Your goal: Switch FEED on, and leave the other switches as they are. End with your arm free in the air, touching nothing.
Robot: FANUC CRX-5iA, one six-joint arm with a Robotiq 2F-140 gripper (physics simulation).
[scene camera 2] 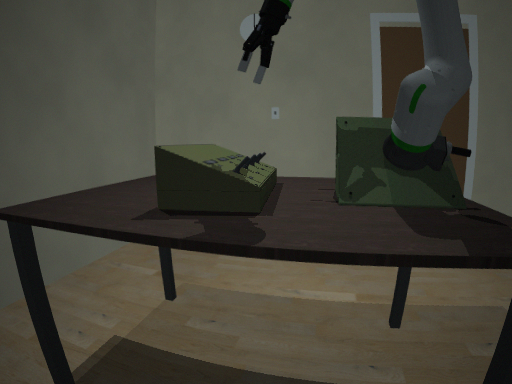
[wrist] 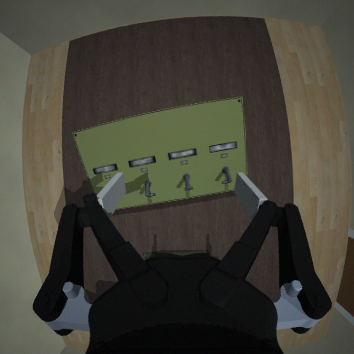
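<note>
A green sloped switch box (scene camera 2: 200, 182) (wrist: 165, 135) stands on the table. In the wrist view its face carries a row of label plates, whose lettering is too small to read, so I cannot tell which is FEED. Below the plates three levers show: a left one (wrist: 148, 188), a middle one (wrist: 187, 182) and a right one (wrist: 226, 175). Any lever under the leftmost plate (wrist: 105, 168) is hidden behind a finger. In the scene view the levers (scene camera 2: 250, 162) stick up from the slope. My gripper (scene camera 2: 251, 75) (wrist: 179, 182) is open and empty, high above the box, touching nothing.
The dark table (scene camera 2: 300, 230) (wrist: 170, 65) bears the box and, at the right, a green slanted mount (scene camera 2: 362, 185) that carries the arm's base (scene camera 2: 412, 150). A wall stands behind, with a door (scene camera 2: 405, 65) at the right.
</note>
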